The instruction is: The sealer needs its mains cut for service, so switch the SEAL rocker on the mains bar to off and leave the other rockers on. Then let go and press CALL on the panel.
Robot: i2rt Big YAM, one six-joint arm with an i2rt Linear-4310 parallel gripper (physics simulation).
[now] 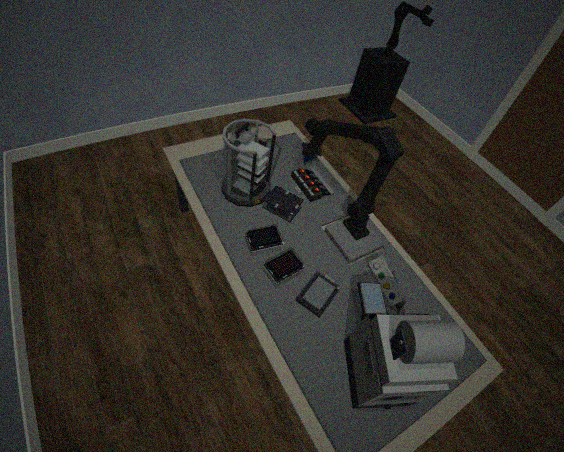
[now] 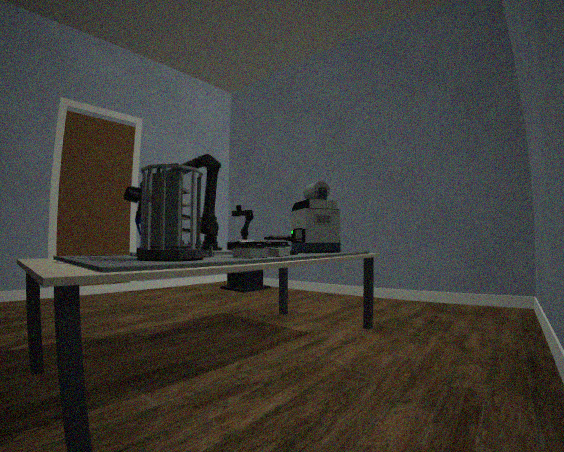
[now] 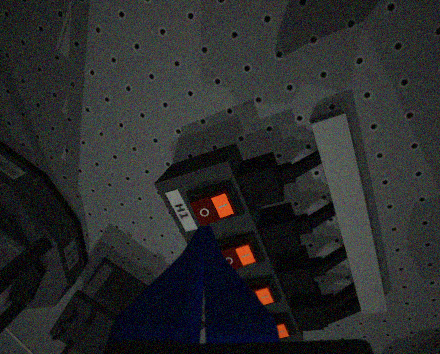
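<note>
The mains bar (image 1: 311,183) (image 3: 240,227) is dark, with a row of rockers whose orange halves glow. The H1 rocker (image 3: 212,208) is at the near end of the row, by its white H1 label (image 3: 181,210). The SEAL rocker (image 3: 242,256) is second, its orange I side showing; the fingers cover its label. The other two rockers are partly covered. My gripper (image 1: 306,159) (image 3: 205,234) is shut and empty, its blue fingertips in front of the bar's label edge between H1 and SEAL; contact cannot be told. The button panel (image 1: 385,285) lies beyond the arm's base; its lettering is unreadable.
A round caged rack (image 1: 224,170) (image 2: 170,254) stands near the bar. A white strip (image 3: 350,215) runs behind the bar's plugs. A dark flat board (image 1: 282,202), two trays (image 1: 264,238) (image 1: 283,265), a frame (image 1: 305,304) and the sealer machine (image 1: 370,370) (image 2: 322,230) share the table.
</note>
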